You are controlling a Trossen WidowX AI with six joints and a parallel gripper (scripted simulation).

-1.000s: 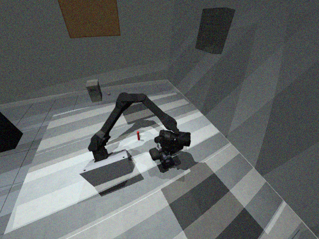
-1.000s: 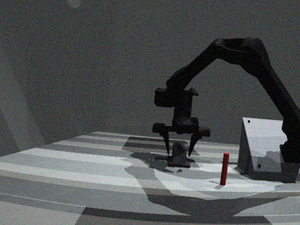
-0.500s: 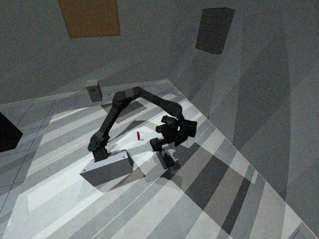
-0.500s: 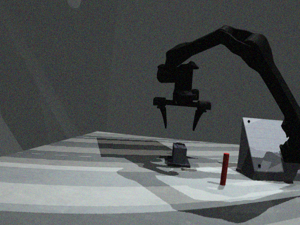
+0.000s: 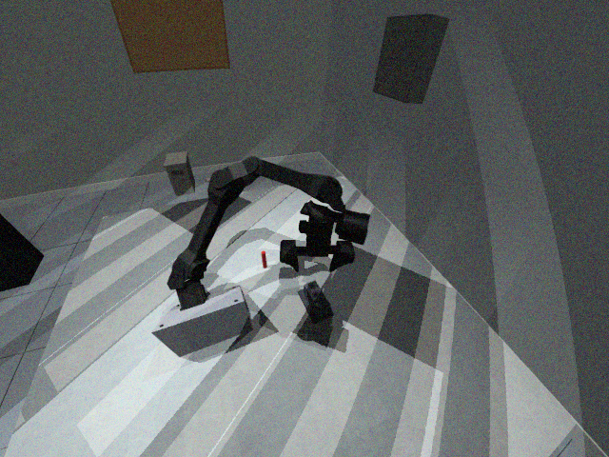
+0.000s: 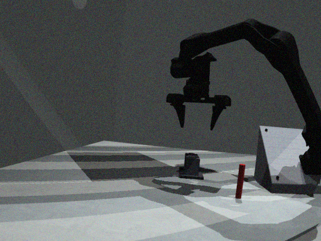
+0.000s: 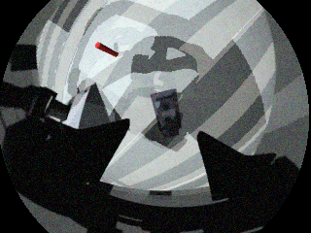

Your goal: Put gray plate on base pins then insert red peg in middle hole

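My gripper tip is 100 mm past the red peg, 180 mm to the right of it and 100 mm above it. Also, from my gripper tip: base: 30 mm to the right, 140 mm below; gray plate: 30 mm to the right, 100 mm below.
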